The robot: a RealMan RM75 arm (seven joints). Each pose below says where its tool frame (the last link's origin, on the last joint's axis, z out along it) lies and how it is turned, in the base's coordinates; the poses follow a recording.
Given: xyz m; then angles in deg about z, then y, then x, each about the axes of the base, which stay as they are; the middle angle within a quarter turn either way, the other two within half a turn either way.
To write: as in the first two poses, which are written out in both.
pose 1, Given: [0.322, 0.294, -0.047, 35.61, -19.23, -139.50]
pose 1, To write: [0.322, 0.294, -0.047, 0.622, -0.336, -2.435]
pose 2, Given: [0.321, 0.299, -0.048, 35.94, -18.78, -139.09]
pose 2, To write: [0.321, 0.299, -0.048, 0.627, -0.328, -2.428]
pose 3, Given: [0.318, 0.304, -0.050, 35.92, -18.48, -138.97]
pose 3, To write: [0.318, 0.304, -0.050, 0.627, -0.323, -2.425]
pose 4, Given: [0.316, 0.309, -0.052, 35.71, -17.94, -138.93]
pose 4, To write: [0.316, 0.309, -0.052, 0.623, -0.313, -2.425]
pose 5, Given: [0.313, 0.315, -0.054, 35.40, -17.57, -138.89]
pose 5, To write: [0.313, 0.315, -0.054, 0.618, -0.307, -2.424]
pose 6, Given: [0.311, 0.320, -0.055, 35.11, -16.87, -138.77]
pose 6, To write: [0.311, 0.320, -0.055, 0.613, -0.294, -2.422]
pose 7, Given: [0.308, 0.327, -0.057, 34.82, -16.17, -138.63]
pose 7, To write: [0.308, 0.327, -0.057, 0.608, -0.282, -2.420]
